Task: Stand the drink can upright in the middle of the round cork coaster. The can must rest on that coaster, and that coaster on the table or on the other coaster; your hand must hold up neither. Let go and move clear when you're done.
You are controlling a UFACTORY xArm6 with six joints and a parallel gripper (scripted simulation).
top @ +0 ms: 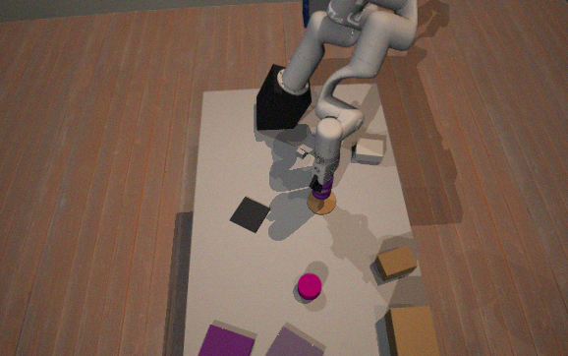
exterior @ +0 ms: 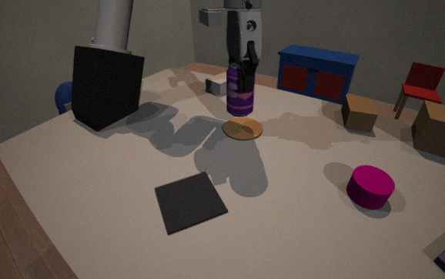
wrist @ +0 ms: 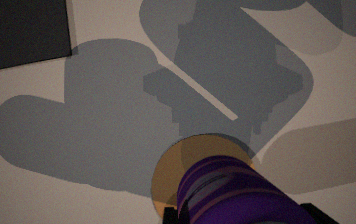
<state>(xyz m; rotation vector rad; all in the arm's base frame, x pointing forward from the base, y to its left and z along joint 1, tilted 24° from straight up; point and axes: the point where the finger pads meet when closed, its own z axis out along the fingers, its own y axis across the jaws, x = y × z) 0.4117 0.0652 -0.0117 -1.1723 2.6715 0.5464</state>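
Now: the round cork coaster 13 cm below my hand and 1 cm ahead of it. From my hand the other things lie so: square dark coaster: 26 cm to the right, 13 cm below, 3 cm ahead; drink can: 2 cm below; white box: 21 cm to the left, 18 cm behind, 11 cm below.
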